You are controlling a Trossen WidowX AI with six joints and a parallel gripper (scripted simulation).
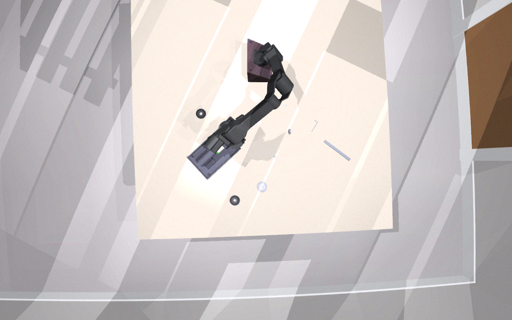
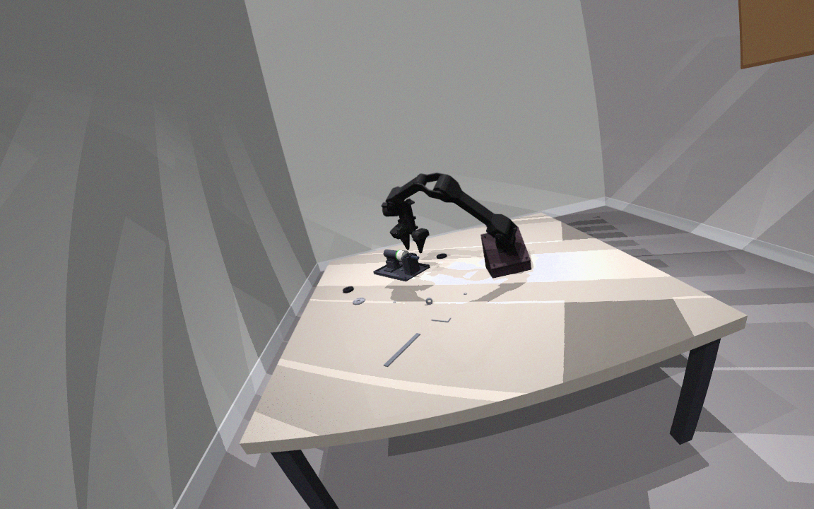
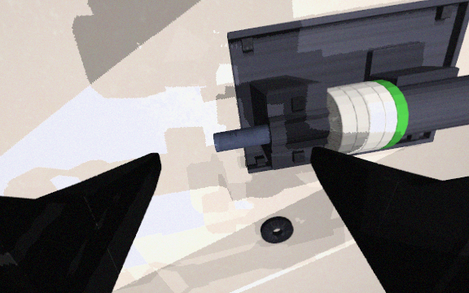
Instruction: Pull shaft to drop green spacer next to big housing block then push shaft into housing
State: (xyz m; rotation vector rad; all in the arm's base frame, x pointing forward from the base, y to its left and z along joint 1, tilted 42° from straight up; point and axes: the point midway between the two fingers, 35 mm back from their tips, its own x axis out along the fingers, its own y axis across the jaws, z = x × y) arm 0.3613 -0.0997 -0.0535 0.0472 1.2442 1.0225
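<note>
Now: the grey shaft 50 mm ahead of my gripper tip, 50 mm to the right of it and 30 mm below it. From my gripper tip the other things lie so: green spacer: 70 mm ahead, 70 mm to the right, 30 mm below; then grey metal bar: 40 mm ahead, 530 mm to the left, 110 mm below; then white spacer: 60 mm ahead, 60 mm to the right, 30 mm below.
</note>
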